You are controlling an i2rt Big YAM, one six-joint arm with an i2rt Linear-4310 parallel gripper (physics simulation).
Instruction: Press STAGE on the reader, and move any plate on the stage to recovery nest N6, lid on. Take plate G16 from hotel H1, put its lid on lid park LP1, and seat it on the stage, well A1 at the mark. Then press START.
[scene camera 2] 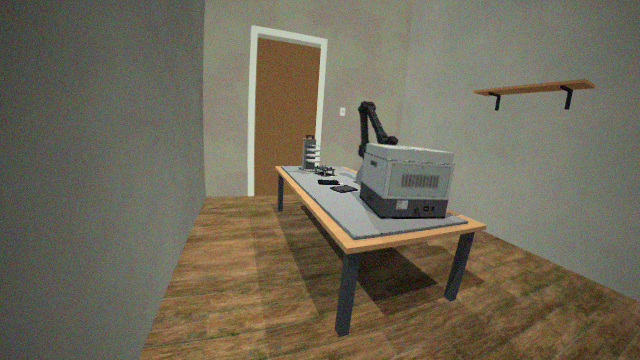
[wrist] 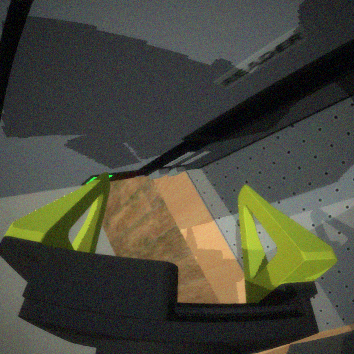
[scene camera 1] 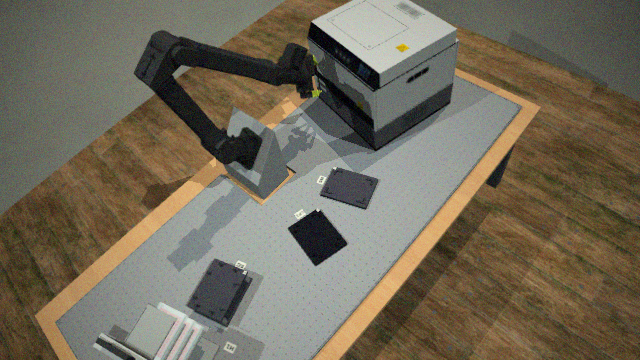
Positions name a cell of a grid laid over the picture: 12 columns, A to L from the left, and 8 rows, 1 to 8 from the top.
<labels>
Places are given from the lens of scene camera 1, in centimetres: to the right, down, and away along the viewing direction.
plate reader (scene camera 1: H3): 25, -26, 132
LP1 pad (scene camera 1: F6): -1, 18, 130
recovery nest N6 (scene camera 1: G5): 11, 3, 138
</labels>
